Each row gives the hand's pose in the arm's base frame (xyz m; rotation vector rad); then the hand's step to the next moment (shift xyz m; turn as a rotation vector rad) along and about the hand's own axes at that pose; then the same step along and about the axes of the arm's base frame.
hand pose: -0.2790 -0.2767 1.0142 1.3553 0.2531 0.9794
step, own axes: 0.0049 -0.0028 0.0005 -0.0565 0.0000 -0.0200
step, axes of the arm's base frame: 0.0045 0.0034 -0.0006 -0.0472 -0.0261 -0.0261
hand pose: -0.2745 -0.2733 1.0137 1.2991 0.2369 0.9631
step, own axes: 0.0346 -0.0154 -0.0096 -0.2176 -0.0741 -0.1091
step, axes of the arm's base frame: 0.0220 0.0320 -0.0043 -0.1680 -0.0749 -0.1758
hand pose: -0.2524 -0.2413 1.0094 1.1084 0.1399 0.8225
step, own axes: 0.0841 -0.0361 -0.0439 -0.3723 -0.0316 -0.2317
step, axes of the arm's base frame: 0.0565 0.0800 -0.0265 -0.3586 -0.0769 -0.2425
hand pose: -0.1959 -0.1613 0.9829 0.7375 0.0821 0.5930
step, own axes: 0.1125 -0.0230 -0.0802 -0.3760 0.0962 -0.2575
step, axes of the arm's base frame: 0.0829 0.0957 -0.0599 -0.4300 0.0116 -0.1786
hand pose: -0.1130 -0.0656 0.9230 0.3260 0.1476 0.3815
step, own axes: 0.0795 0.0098 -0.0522 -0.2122 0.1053 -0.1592
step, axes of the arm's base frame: 0.0591 0.0542 -0.0520 -0.2629 0.0552 -0.0965
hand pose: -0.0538 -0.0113 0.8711 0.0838 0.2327 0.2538
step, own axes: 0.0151 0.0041 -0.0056 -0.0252 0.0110 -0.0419
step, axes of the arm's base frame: 0.0119 0.0081 -0.0083 -0.0363 0.0063 -0.0339
